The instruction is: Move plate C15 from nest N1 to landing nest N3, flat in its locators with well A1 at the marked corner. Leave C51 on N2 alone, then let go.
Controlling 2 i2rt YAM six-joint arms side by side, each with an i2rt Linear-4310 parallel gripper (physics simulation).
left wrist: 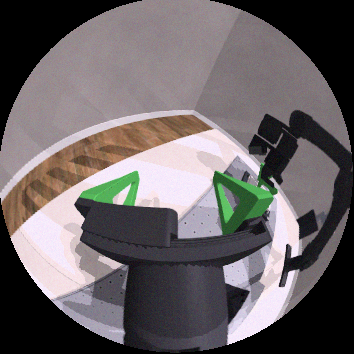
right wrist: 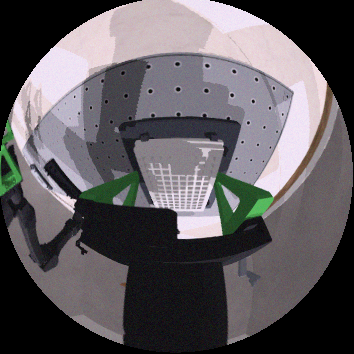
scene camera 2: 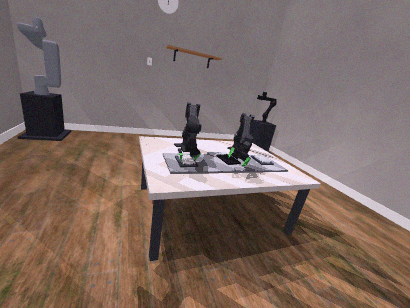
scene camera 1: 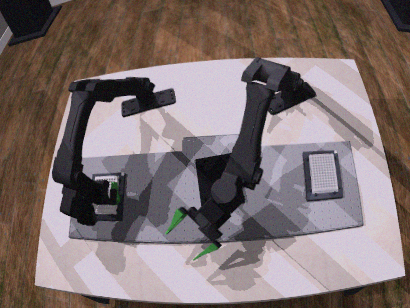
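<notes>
A white well plate [scene camera 1: 104, 208] [right wrist: 175, 157] lies in a dark nest [scene camera 1: 123, 181] [right wrist: 180, 127] at the left of scene camera 1. My right gripper [scene camera 2: 189, 158] [right wrist: 175, 174] is open over it, fingers toward its two long sides; contact cannot be told. A second white plate [scene camera 1: 324, 172] lies in a dark nest [scene camera 1: 338, 191] at the right. A black square piece [scene camera 1: 209, 170] at the middle is partly hidden under the left arm. My left gripper [scene camera 1: 180, 247] [scene camera 2: 237, 160] [left wrist: 175, 174] is open and empty over the front edge. Nest labels, plate labels and A1 marks are unreadable.
A grey perforated board [scene camera 1: 342, 212] [right wrist: 177, 77] carries the nests and lies on the white table [scene camera 1: 320, 270] [scene camera 2: 165, 181]. The left arm [scene camera 1: 250, 120] reaches across the board's middle. The right arm [scene camera 1: 75, 135] stands along the table's left side.
</notes>
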